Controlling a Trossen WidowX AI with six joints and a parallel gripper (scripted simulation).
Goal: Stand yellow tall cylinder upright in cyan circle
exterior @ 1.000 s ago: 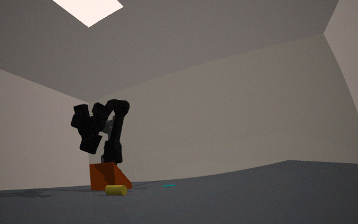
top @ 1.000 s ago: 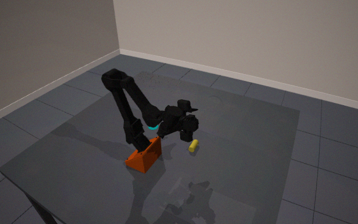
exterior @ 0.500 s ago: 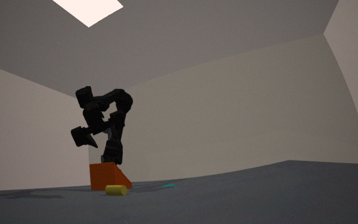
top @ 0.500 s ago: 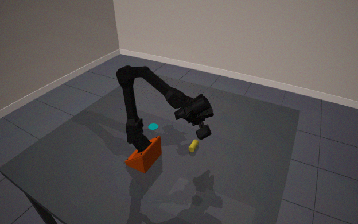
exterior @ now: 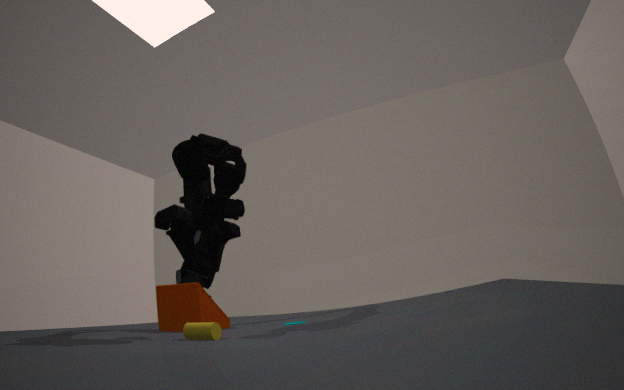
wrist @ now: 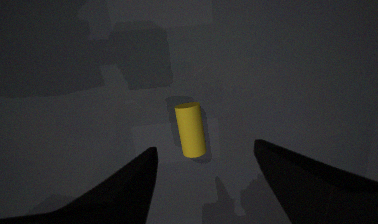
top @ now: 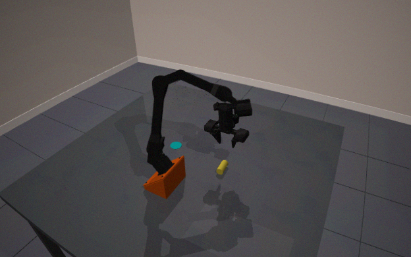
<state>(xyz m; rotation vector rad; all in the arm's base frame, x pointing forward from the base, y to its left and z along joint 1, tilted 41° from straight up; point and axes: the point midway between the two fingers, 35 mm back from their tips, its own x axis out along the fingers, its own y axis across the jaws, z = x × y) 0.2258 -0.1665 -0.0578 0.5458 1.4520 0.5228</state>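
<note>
Now: the yellow tall cylinder 3 cm behind my gripper tip and 11 cm below it. Also, from my gripper tip: cyan circle (1 cm ahead, 30 cm to the left, 13 cm below).
</note>
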